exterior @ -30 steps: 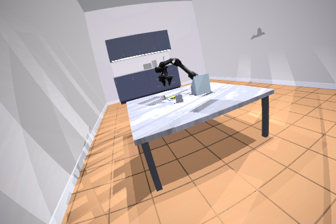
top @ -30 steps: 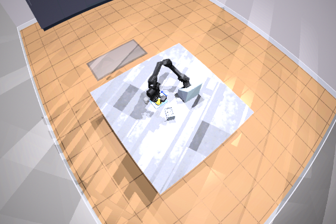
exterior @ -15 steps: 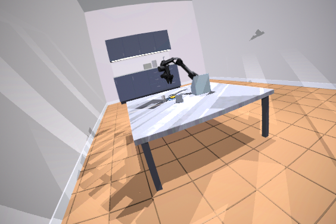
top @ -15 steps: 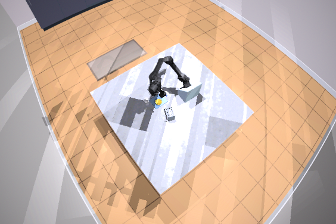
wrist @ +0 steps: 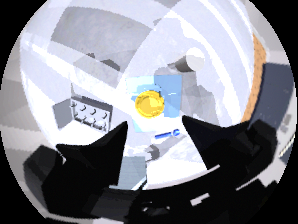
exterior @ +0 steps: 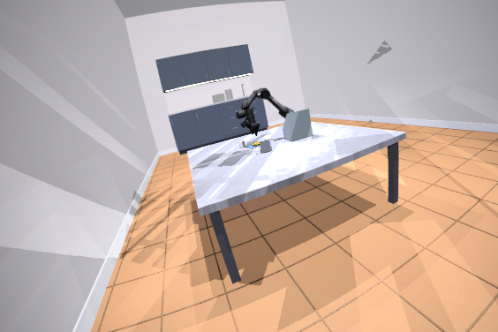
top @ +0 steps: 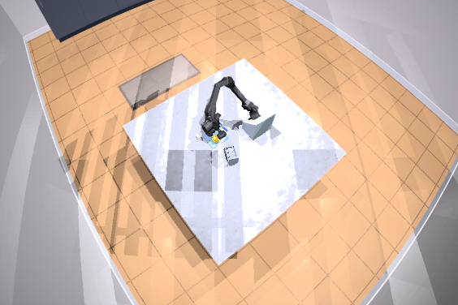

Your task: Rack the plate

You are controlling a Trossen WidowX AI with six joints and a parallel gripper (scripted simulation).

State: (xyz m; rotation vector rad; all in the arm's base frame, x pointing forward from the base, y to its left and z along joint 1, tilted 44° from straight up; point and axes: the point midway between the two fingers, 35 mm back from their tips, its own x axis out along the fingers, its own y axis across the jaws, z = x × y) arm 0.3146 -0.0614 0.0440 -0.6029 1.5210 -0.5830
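Right now my gripper tip is 7 cm above the yellow plate. From my gripper tip the other things lie so: white cup 10 cm ahead, 8 cm to the right, 6 cm below; blue mat 8 cm below, 1 cm to the right, 1 cm behind; dish rack 17 cm to the left, 6 cm below, 2 cm behind.
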